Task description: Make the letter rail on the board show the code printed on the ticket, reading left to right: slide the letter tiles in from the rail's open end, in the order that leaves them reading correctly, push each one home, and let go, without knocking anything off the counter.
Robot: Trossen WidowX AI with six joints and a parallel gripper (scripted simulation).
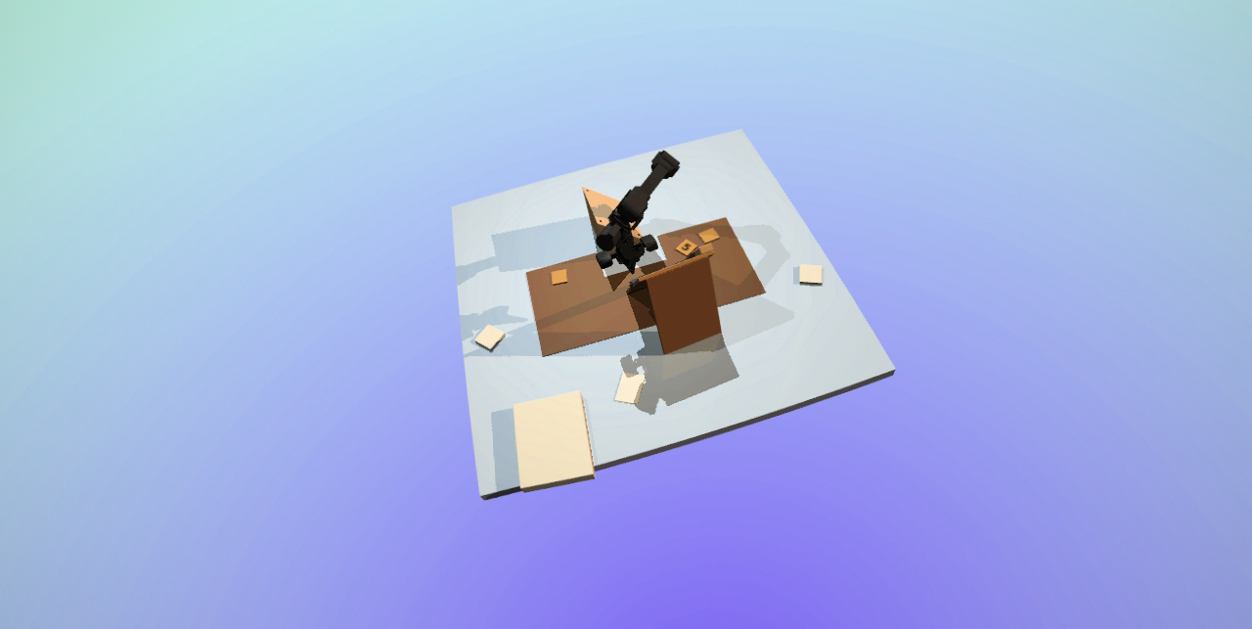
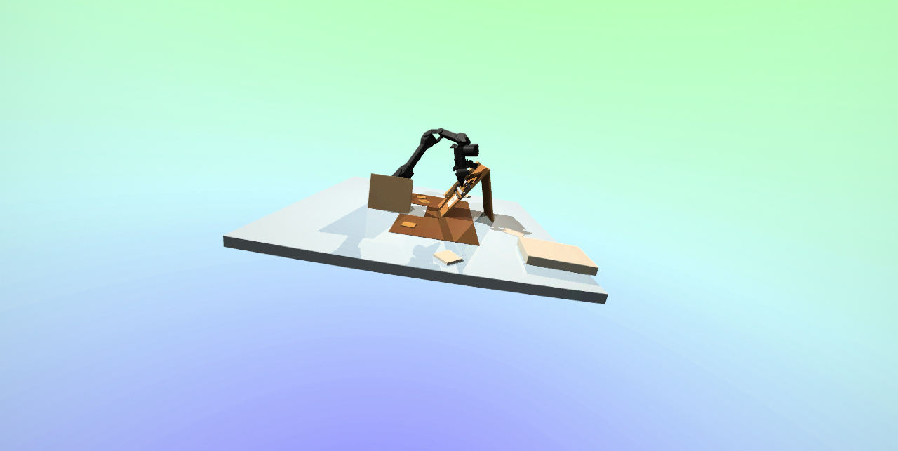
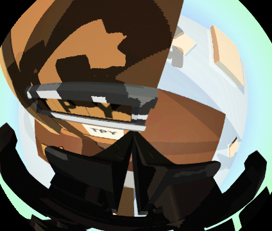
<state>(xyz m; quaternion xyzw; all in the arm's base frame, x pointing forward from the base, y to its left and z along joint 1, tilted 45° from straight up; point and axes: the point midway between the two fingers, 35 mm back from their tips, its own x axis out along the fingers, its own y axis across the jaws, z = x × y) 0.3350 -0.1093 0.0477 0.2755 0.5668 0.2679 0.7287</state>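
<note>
The tan letter tile lies 2 cm ahead of my gripper tip, 3 cm to the left of it and 2 cm below it. From my gripper tip the other things lie so: white ticket (3 cm behind, 5 cm to the left, 9 cm below); dark brown mat (14 cm behind, 4 cm to the left, 18 cm below); cream block (39 cm ahead, 38 cm to the right, 16 cm below).
</note>
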